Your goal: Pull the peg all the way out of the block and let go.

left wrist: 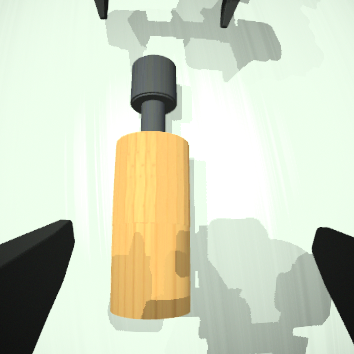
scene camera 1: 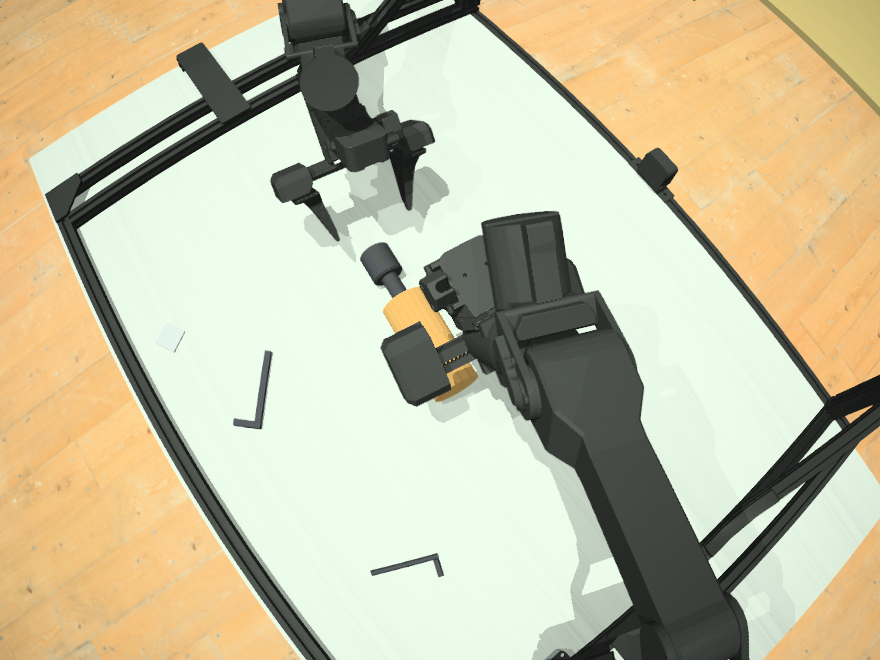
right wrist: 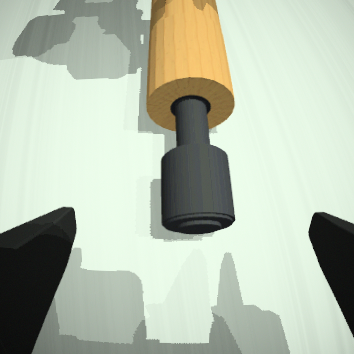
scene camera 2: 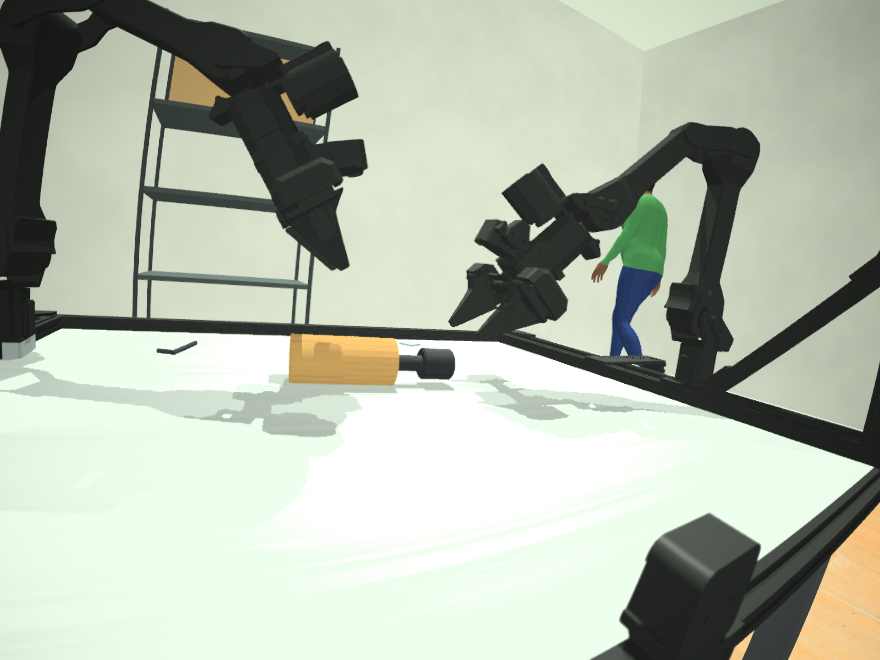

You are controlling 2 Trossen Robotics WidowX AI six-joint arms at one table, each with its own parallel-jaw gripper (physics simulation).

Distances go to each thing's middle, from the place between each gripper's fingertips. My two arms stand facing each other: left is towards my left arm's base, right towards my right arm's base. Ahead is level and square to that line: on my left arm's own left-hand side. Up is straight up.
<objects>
I see my left gripper 20 mm short of the wooden block (scene camera 2: 313,359), 10 mm to the left of it and 100 mm above it. The rest, counted from my left hand: dark peg (scene camera 1: 379,261) (30 mm ahead, 90 mm to the right, 110 mm below).
I see the dark peg 70 mm to the left of my right hand, 40 mm below it and 10 mm behind it. The rest, counted from my right hand: wooden block 150 mm to the left, 40 mm below, 20 mm behind.
</objects>
